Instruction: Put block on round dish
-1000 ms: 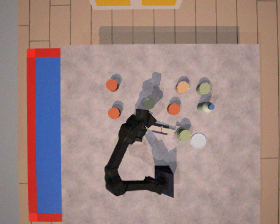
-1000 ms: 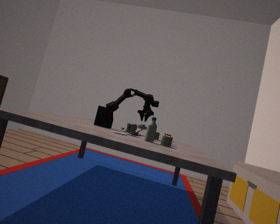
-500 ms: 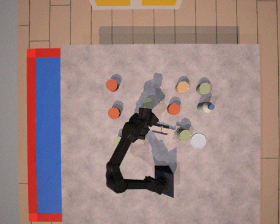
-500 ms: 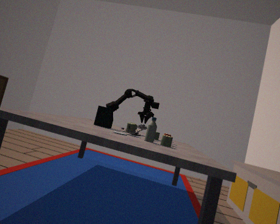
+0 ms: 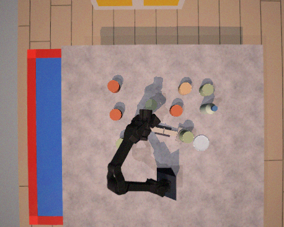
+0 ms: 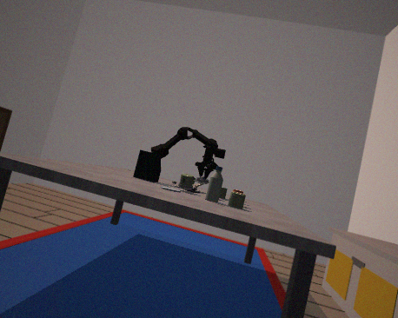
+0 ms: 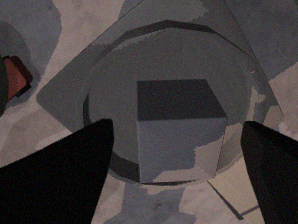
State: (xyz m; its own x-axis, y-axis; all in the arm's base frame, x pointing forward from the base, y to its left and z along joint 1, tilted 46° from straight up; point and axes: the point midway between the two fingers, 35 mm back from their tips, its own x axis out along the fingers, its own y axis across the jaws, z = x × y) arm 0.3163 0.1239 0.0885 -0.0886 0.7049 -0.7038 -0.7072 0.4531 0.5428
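Now: gripper tip 370 mm to the left of the white round dish, 90 mm above it and 80 mm past it. From my gripper tip the other things lie so: pale block right at my gripper tip; then red object 110 mm behind, 90 mm to the left, 80 mm below; then balance 120 mm to the right, 50 mm below, 20 mm behind.
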